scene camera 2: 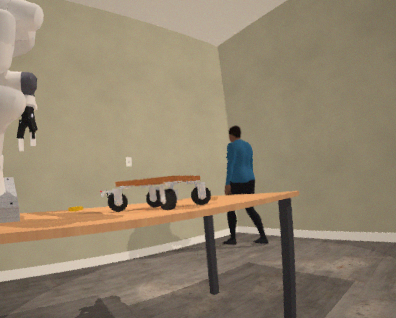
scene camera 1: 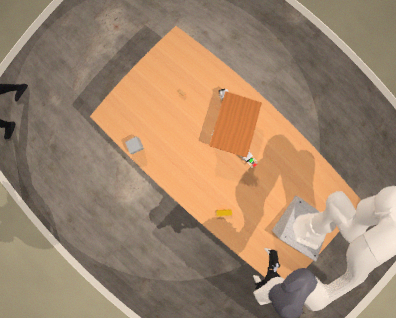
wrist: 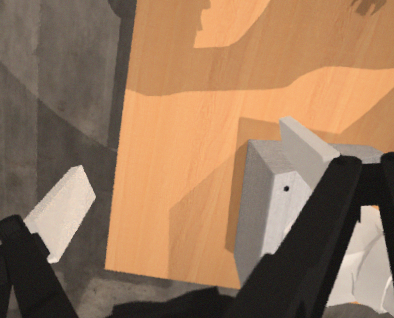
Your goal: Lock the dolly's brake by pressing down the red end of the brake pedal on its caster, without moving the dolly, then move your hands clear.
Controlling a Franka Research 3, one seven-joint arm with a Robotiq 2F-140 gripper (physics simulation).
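The dolly [scene camera 1: 236,124] [scene camera 2: 157,180] has a ribbed orange-brown deck and stands on its black-wheeled casters on the table [scene camera 1: 160,115] [scene camera 2: 255,199] [wrist: 145,215]. The brake pedal's red end [scene camera 1: 255,164] [scene camera 2: 101,192] sticks out from the caster [scene camera 2: 117,201] at the dolly's end nearer the robot. A green part [scene camera 1: 251,160] shows beside the red end. Whether the pedal is up or down is too small to tell. My gripper [scene camera 1: 262,264] [scene camera 2: 27,143] [wrist: 182,159] is open and empty, high up by the table edge near the robot base, well away from the dolly. The dolly does not show in the wrist view.
A yellow block [scene camera 1: 223,213] [scene camera 2: 75,208] lies between the base and the dolly. A grey block [scene camera 1: 134,145] is near the long table edge. A small wooden piece [scene camera 1: 181,94] lies farther back. The grey base [scene camera 1: 287,229] [scene camera 2: 9,207] [wrist: 260,210] carries the arm. A person [scene camera 2: 241,165] stands beyond the table.
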